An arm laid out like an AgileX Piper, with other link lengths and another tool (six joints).
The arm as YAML. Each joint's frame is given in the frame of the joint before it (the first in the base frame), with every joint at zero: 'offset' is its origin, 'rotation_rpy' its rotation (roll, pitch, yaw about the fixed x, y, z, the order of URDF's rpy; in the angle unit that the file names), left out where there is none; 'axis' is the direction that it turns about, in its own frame. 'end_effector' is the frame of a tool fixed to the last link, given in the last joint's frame.
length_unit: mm
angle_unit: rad
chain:
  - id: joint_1
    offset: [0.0, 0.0, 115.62]
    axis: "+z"
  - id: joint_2
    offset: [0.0, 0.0, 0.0]
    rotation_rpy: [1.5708, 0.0, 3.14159]
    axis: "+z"
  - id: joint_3
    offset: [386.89, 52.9, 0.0]
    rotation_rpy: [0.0, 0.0, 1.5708]
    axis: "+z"
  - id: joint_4
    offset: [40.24, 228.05, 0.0]
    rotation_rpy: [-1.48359, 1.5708, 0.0]
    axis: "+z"
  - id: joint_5
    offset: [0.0, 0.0, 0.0]
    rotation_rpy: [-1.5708, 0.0, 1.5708]
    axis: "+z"
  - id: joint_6
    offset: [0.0, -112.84, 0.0]
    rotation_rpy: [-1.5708, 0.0, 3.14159]
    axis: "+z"
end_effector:
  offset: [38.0, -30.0, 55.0]
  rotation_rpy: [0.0, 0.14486, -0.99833]
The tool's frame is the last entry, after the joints.
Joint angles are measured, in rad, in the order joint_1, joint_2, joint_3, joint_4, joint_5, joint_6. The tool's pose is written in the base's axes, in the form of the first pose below.
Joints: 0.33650 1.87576 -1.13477 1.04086 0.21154 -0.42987
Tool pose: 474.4, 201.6, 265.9; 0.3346, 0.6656, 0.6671; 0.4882, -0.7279, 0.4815; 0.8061, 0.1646, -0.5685
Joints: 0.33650 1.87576 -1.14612 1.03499 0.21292 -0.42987
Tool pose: 476.3, 202.6, 269.7; 0.3232, 0.6669, 0.6714; 0.4898, -0.7249, 0.4843; 0.8097, 0.1723, -0.5610
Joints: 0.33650 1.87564 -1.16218 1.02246 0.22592 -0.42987
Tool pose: 477.5, 205.4, 274.2; 0.3069, 0.6770, 0.6690; 0.4951, -0.7139, 0.4952; 0.8128, 0.1792, -0.5543
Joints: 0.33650 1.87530 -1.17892 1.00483 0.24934 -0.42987
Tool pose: 477.4, 209.4, 278.3; 0.2894, 0.6946, 0.6586; 0.5039, -0.6955, 0.5121; 0.8138, 0.1837, -0.5513
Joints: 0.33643 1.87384 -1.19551 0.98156 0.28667 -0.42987
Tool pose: 475.2, 214.7, 281.7; 0.2709, 0.7214, 0.6373; 0.5166, -0.6676, 0.5361; 0.8122, 0.1840, -0.5536
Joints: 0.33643 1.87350 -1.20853 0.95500 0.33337 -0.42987
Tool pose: 471.1, 220.6, 282.5; 0.2561, 0.7540, 0.6049; 0.5332, -0.6322, 0.5622; 0.8063, 0.1785, -0.5639
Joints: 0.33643 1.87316 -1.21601 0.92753 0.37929 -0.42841
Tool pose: 465.8, 225.5, 281.2; 0.2460, 0.7848, 0.5688; 0.5511, -0.5960, 0.5839; 0.7973, 0.1698, -0.5792
